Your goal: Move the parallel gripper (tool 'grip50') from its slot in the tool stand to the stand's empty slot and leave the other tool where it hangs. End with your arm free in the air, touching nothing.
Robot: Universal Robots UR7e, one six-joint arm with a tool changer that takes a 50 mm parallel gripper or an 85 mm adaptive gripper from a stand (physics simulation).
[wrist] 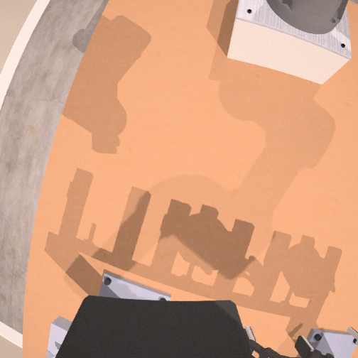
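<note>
A large black block-shaped body (155,327) fills the bottom middle of the wrist view, close to the camera. I cannot tell from this view whether it is on my arm or hanging in the stand. No fingertips show on it, so its opening is hidden. Parts of the tool stand show around it: a grey foot plate (132,288) behind it, a grey piece (58,334) at its left and another foot plate (332,342) at the lower right. Dark linkage parts (305,346) of a tool show at the bottom right edge. The stand's slots are hidden.
The robot's pale base block (285,52) stands at the upper right on the orange table top (175,125). Shadows of the arm, the stand and tools fall across the table. The table's curved edge runs down the left side, with grey floor (22,165) beyond it.
</note>
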